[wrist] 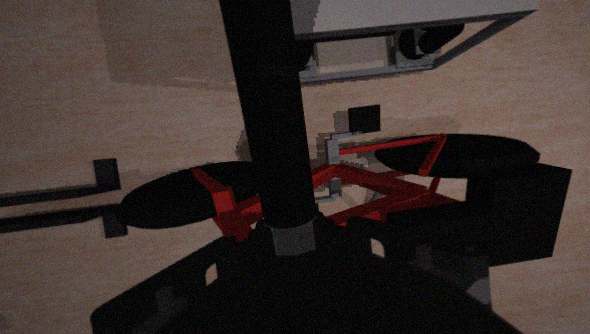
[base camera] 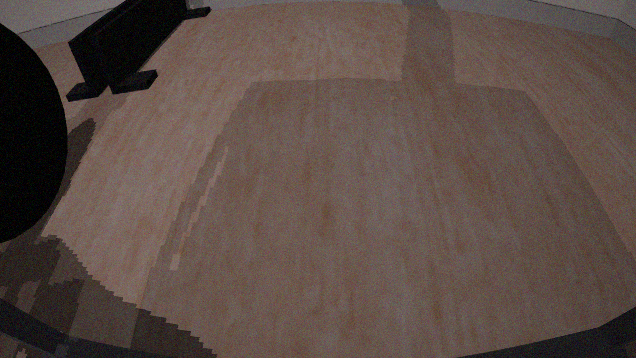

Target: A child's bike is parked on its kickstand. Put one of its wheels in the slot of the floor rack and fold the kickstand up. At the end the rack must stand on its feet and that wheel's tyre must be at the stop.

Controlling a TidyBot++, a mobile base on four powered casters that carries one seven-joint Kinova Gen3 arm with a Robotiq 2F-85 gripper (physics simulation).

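Places are measured from the arm's base along level axes (x down, y left, z ahead), in millimetres.
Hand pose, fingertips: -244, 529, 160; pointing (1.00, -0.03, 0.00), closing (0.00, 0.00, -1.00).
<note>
Things, the pixels of their top centre, and the offset from my fingertips, as dx, dy, dz. "spot": a spot on its surface instead.
- red frame at a spot on its surface: (wrist: 225, 200) spot: +230, +14, +107
- black front wheel at a spot on its surface: (wrist: 175, 200) spot: +314, +13, +233
- black rear wheel at a spot on its surface: (wrist: 480, 155) spot: +309, +3, -455
- black wheel at a spot on its surface: (base camera: 27, 135) spot: +524, -36, +272
- floor rack at a spot on its surface: (base camera: 137, 42) spot: +574, -31, +719
- black handlebar at a spot on its surface: (wrist: 270, 110) spot: -83, -67, +3
- bike's black saddle at a spot on its surface: (wrist: 520, 215) spot: +102, +66, -303
- pedal at its top centre: (wrist: 366, 118) +400, -124, -240
The child's bike has a red frame (wrist: 225, 200), a black front wheel (wrist: 175, 200) and a black rear wheel (wrist: 480, 155). A black wheel (base camera: 27, 135) also shows at the left edge of the base view. The floor rack (base camera: 137, 42) (wrist: 106, 173) stands on its feet. In the wrist view the front wheel's leading edge is at the rack's open end, between its two near feet; the stop is not visible. My gripper (wrist: 290, 221) is shut on the black handlebar (wrist: 270, 110), above the frame. A grey sliver under the frame may be the kickstand; its position is unclear.
The bike's black saddle (wrist: 520, 215) is at the right of the wrist view. A pedal (wrist: 364, 118) sticks out towards my mobile base (wrist: 425, 12), which is at the top right. A pale wall base (base camera: 550, 22) runs behind the floor in the base view.
</note>
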